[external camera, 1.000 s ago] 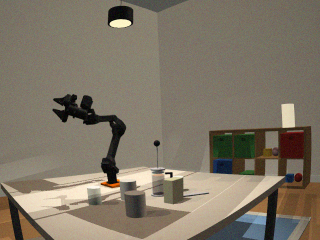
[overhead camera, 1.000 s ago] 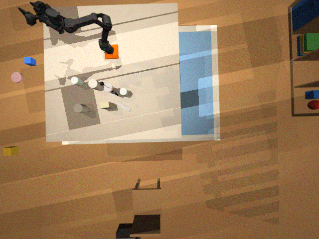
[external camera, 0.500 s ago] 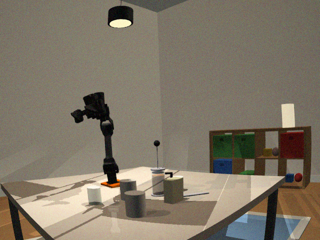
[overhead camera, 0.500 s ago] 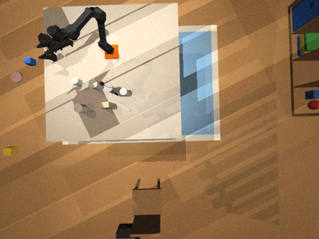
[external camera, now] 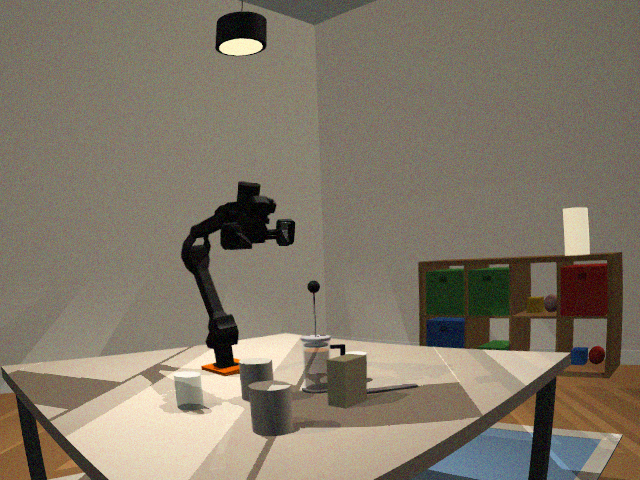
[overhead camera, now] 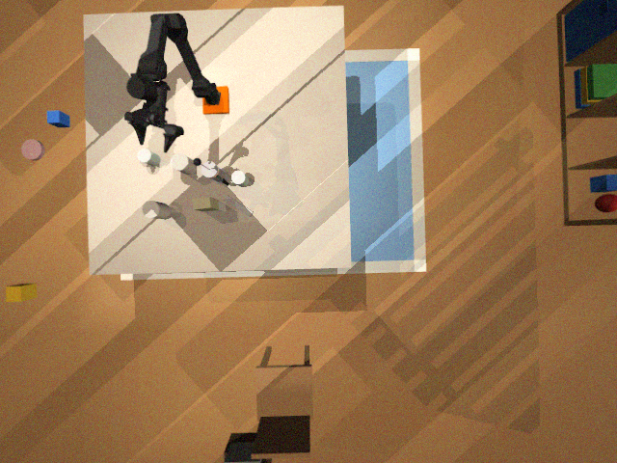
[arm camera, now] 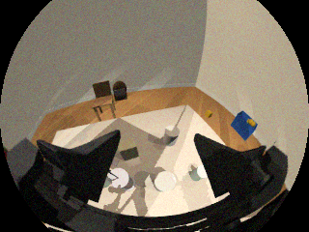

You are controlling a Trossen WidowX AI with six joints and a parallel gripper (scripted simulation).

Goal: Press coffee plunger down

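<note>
Right now the glass coffee press is 24 cm below my gripper tip, 13 cm to the left of it and 1 cm ahead of it. Also, from my gripper tip: flat grey strip 36 cm below, 23 cm to the left, 13 cm ahead.
</note>
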